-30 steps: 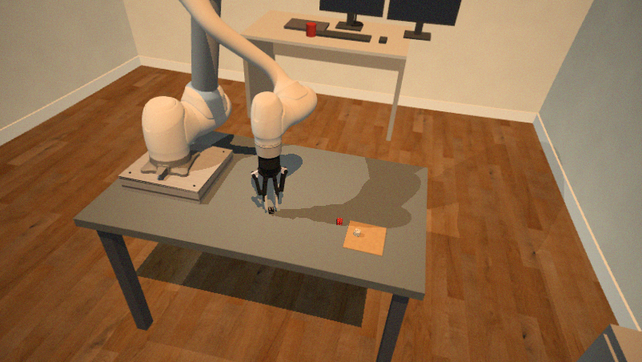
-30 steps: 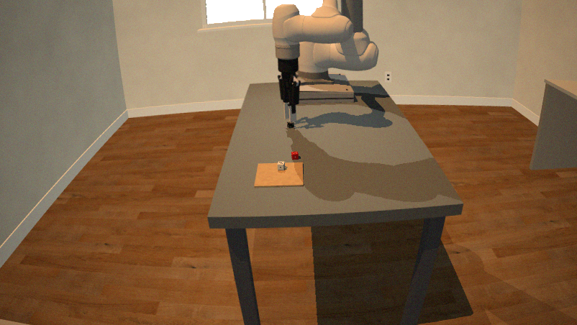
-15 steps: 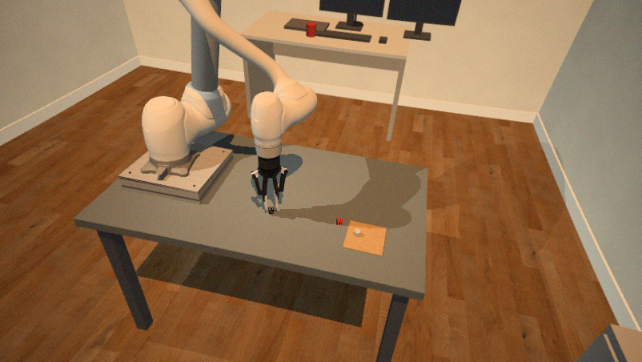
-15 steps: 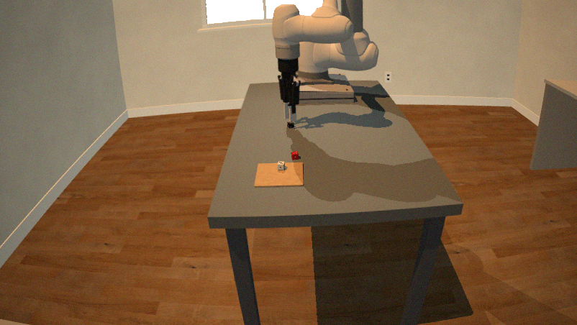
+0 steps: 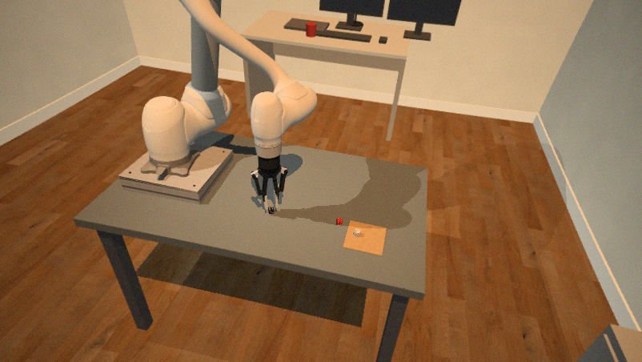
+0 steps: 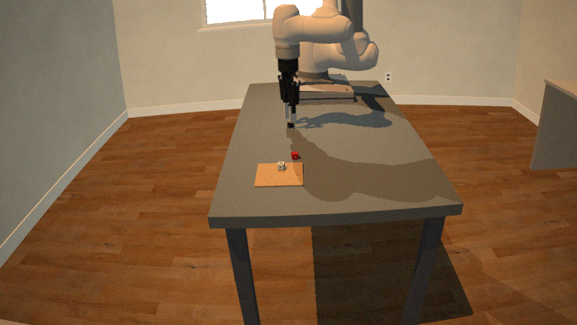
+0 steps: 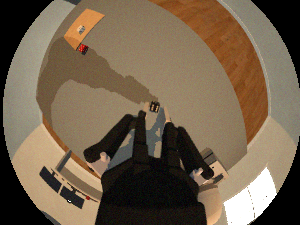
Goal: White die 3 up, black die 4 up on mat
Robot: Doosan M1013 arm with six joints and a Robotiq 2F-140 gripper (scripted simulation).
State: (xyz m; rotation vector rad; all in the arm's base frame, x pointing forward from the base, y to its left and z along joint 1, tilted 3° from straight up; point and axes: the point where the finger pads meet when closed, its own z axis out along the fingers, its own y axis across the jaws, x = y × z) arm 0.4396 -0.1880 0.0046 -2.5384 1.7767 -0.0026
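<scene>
Right now my hand is 5 cm above the black die. From my hand the other things lie so: white die (33 cm ahead, 9 cm to the right, 5 cm below); orange mat (36 cm ahead, 10 cm to the right, 6 cm below); red die (27 cm ahead, 3 cm to the right, 5 cm below).
</scene>
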